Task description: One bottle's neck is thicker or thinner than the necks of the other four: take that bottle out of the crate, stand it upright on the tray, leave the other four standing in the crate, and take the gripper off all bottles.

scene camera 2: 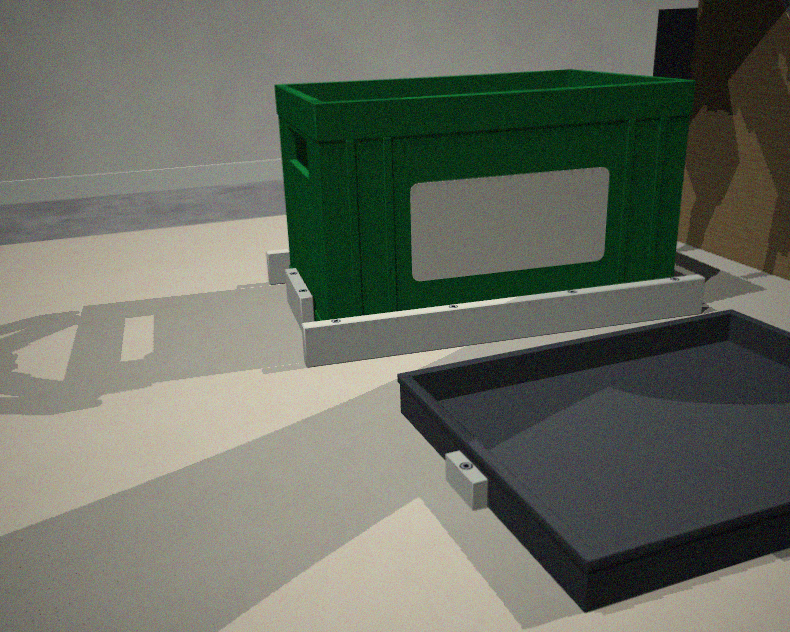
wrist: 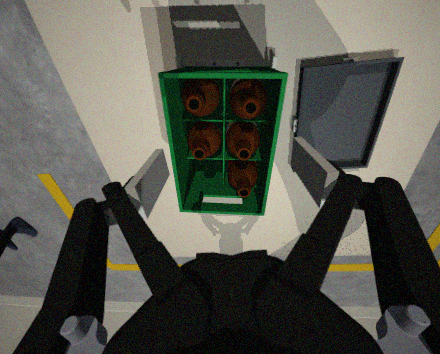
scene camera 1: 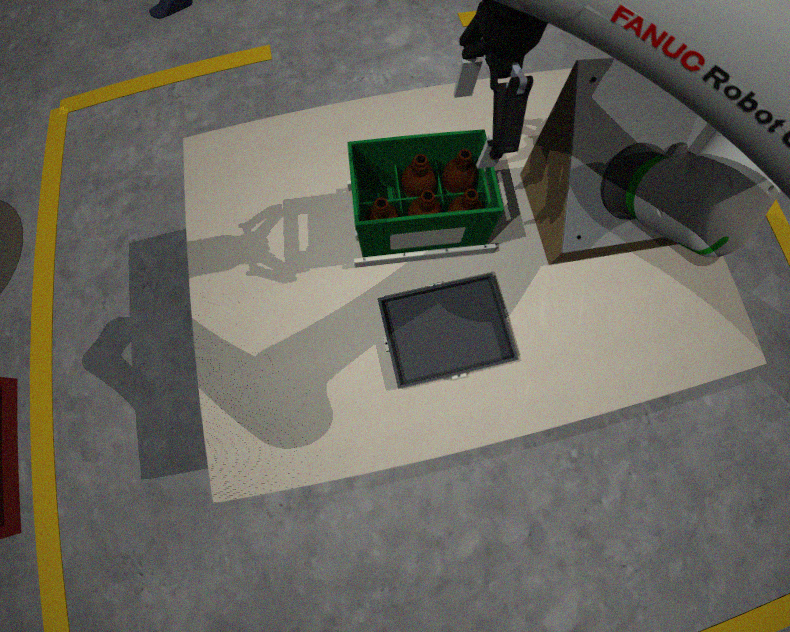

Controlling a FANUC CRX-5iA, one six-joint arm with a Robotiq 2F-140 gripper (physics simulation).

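Where they show: gripper, between the fingertips: (wrist: 227,156) (scene camera 1: 474,128); arm's base, origin of its link: (scene camera 1: 633,181).
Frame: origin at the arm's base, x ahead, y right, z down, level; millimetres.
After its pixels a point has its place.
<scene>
The green crate (scene camera 1: 375,240) @[x 520, y 36, z 73 mm] (scene camera 2: 336,224) @[x 543, y 39, z 79 mm] (wrist: 172,150) @[x 378, y 197, z -1 mm] stands upright. Several brown bottles stand in it, such as one at the back right (scene camera 1: 460,174) @[x 318, y 125, z 51 mm] (wrist: 200,95) @[x 297, y 132, z 23 mm] and one at the front left (scene camera 1: 382,209) @[x 496, y 65, z 13 mm] (wrist: 242,174) @[x 474, y 78, z 51 mm]. The back left compartment holds no bottle. I cannot tell which neck differs. In scene camera 2 the crate walls hide the bottles. The dark tray (scene camera 1: 448,342) @[x 424, y -184, z 170 mm] (scene camera 2: 658,461) @[x 452, y -179, z 169 mm] (wrist: 340,115) @[x 408, y -166, z 170 mm] is empty beside the crate. My gripper (scene camera 1: 477,115) @[x 336, y 87, z -131 mm] (wrist: 227,156) @[x 336, y 87, z -131 mm] is open and empty, above and apart from the bottles; it does not show in scene camera 2.
Pale fixture rails (scene camera 1: 428,255) @[x 413, y 8, z 150 mm] (scene camera 2: 507,316) @[x 426, y 10, z 156 mm] run along the crate's base. Small clamps (scene camera 2: 465,479) @[x 555, y -161, z 162 mm] hold the tray's edges. The brown pedestal (scene camera 1: 550,191) @[x 139, y 50, z 66 mm] (scene camera 2: 737,191) @[x 136, y 87, z 110 mm] and the arm's base stand to the right of the crate in scene camera 1.
</scene>
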